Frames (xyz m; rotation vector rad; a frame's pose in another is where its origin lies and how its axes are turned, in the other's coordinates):
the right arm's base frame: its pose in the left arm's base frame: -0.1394 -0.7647 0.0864 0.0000 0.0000 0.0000
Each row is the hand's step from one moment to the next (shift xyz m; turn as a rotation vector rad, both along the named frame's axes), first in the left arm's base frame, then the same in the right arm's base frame.
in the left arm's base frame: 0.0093 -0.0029 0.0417 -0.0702 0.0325 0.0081
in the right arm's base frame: 0.0093 -0.0029 0.0417 -0.0702 0.0325 0.0081
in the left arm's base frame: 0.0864 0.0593 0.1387 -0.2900 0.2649 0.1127
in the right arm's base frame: 0.0864 0.0593 0.1387 -0.2900 0.2649 0.1127
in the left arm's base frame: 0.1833 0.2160 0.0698 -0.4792 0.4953 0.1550
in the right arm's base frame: 0.1833 0.2160 0.0698 -0.4792 0.4953 0.1550
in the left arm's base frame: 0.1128 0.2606 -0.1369 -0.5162 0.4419 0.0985
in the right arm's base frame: 0.1128 0.2606 -0.1369 -0.5162 0.4419 0.0985
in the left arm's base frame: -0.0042 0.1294 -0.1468 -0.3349 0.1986 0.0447
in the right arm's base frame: -0.0042 0.1294 -0.1468 -0.3349 0.1986 0.0447
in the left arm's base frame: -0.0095 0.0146 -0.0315 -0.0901 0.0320 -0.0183
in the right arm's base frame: -0.0095 0.0146 -0.0315 -0.0901 0.0320 -0.0183
